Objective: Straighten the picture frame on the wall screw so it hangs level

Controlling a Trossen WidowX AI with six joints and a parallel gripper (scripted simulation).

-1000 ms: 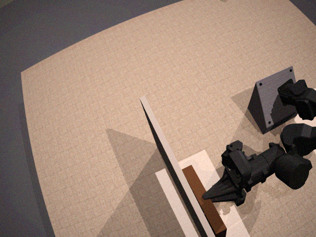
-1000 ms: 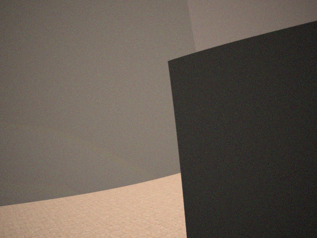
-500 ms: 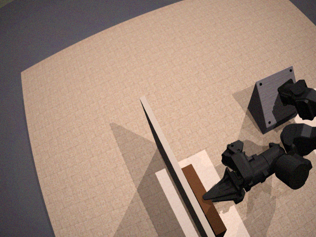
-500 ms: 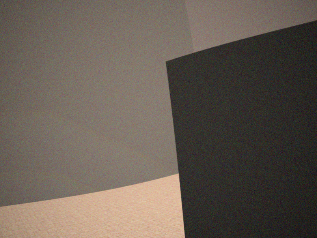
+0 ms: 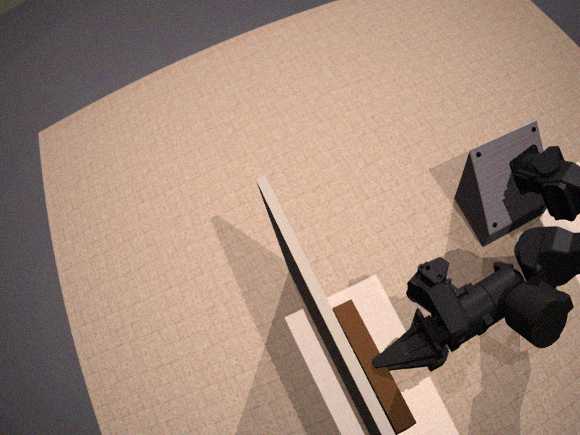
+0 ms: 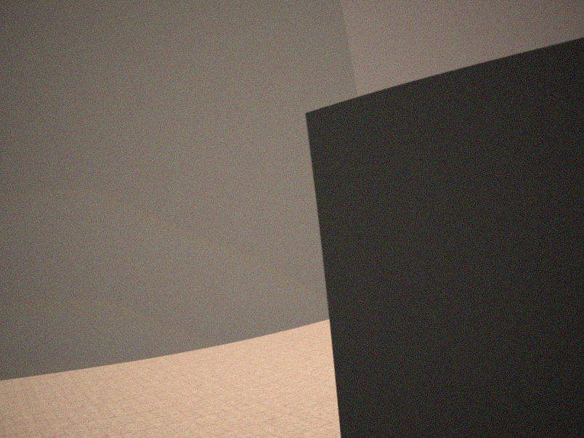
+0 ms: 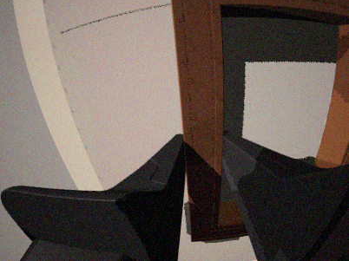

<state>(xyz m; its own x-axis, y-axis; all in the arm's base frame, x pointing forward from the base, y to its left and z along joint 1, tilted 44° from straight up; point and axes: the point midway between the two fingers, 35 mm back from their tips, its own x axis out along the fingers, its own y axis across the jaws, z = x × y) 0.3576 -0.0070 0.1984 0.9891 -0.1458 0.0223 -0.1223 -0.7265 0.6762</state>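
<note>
The brown wooden picture frame lies 10 mm ahead of my gripper tip and 50 mm below it. The rest, counted from my gripper tip: wall panel 20 mm ahead, 60 mm below.
</note>
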